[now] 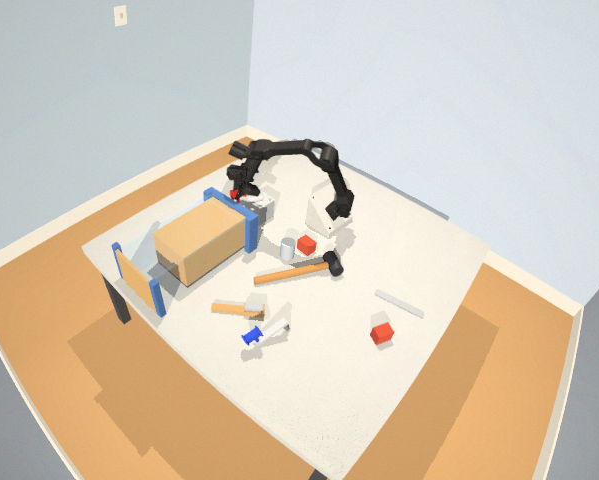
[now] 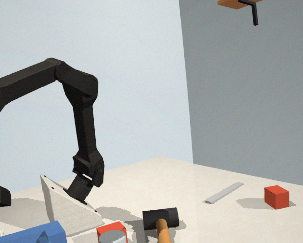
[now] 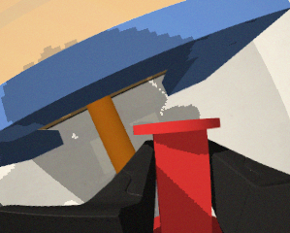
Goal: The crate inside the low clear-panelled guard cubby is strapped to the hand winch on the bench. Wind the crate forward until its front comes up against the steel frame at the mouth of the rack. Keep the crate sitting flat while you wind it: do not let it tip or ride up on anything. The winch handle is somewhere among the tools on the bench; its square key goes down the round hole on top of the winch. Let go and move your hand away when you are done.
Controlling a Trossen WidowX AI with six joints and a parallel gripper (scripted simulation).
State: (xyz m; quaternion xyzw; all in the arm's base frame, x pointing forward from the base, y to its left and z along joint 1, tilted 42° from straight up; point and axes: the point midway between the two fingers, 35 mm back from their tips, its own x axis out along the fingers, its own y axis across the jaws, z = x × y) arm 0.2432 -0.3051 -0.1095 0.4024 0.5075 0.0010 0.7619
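The blue frame is 50 mm ahead of my gripper tip, 30 mm to the left of it and 30 mm below it. The rest, counted from my gripper tip: grey crank bar 50 mm behind, 30 mm below, 20 mm to the left; then grey winch 120 mm behind, 100 mm below, 40 mm to the left; then red knob 10 mm to the left, 10 mm behind.
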